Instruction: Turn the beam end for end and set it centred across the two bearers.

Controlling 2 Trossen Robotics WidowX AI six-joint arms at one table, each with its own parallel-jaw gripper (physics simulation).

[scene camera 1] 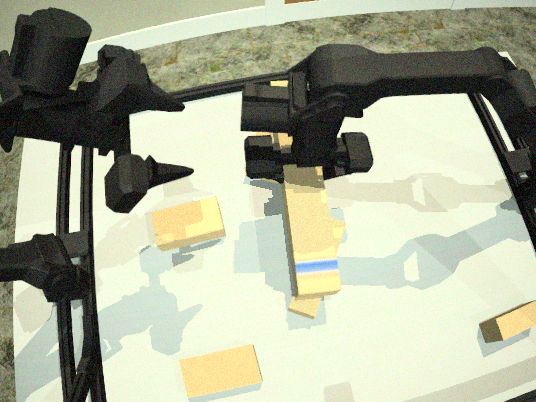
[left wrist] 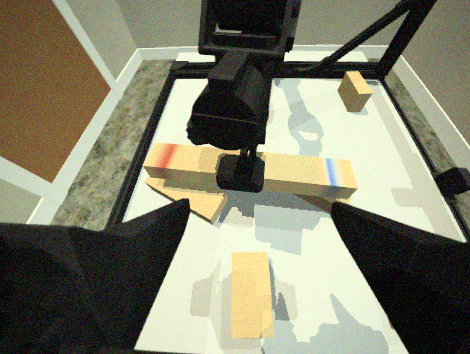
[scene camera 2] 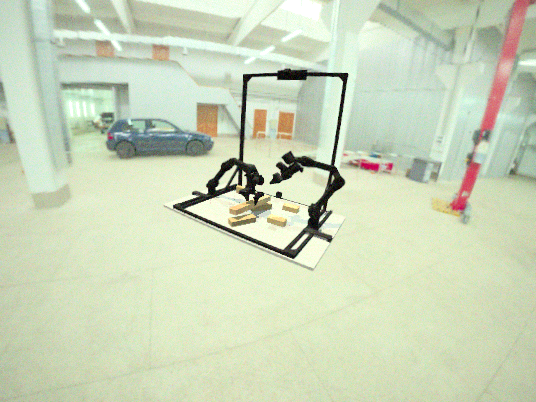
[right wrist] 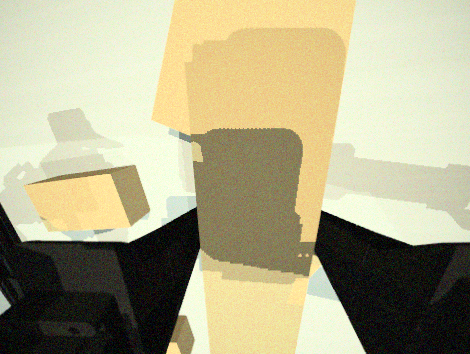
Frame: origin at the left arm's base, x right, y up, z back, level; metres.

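Where they show: left gripper, fingertip midpoint: [scene camera 1: 187, 138] [left wrist: 260, 206] [scene camera 2: 273, 182]; right gripper, fingertip midpoint: [scene camera 1: 300, 179] [scene camera 2: 251, 204] [right wrist: 253, 211]; left arm's base, link origin: [scene camera 1: 73, 282] [scene camera 2: 312, 226]; right arm's base, link origin: [scene camera 1: 533, 192] [left wrist: 274, 66] [scene camera 2: 211, 193].
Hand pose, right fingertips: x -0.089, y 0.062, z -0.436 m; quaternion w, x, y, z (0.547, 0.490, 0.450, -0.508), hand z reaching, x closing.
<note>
Each offset is from my right fingertips to the centre of the thing.
The long beam @(dx +0.000, dy +0.005, dz -0.001 m) [scene camera 1: 310, 220] [scene camera 2: 241, 208] [left wrist: 295, 172] [right wrist: 265, 85] has a red band near its left end in the left wrist view and a blue band near its right end. My right gripper [scene camera 1: 304, 172] [right wrist: 253, 211] is shut on it near mid-length. One bearer @(dx -0.133, dy -0.062, dz +0.020 m) [left wrist: 192, 197] [scene camera 2: 242, 220] [right wrist: 167, 95] lies slanted below the red end; the other bearer @(dx +0.135, dy -0.059, dz -0.002 m) [scene camera 1: 305, 306] [left wrist: 315, 201] lies slanted below the blue end, mostly hidden. Whether the beam touches them is unclear. My left gripper [scene camera 1: 188, 139] [left wrist: 260, 206] is open and empty, above the table, off to the beam's side.
A loose block @(dx +0.016, dy -0.062, dz +0.203 m) [scene camera 1: 187, 222] [left wrist: 250, 295] [right wrist: 85, 200] [scene camera 2: 276, 220] lies between the left arm and the beam. Another block @(dx +0.277, dy -0.062, dz +0.185 m) [scene camera 1: 221, 371] [scene camera 2: 291, 207] lies at lower left in scene camera 1. A third block @(dx +0.315, dy -0.050, dz -0.324 m) [scene camera 1: 515, 320] [left wrist: 355, 92] [scene camera 2: 240, 189] is at the right edge there.
</note>
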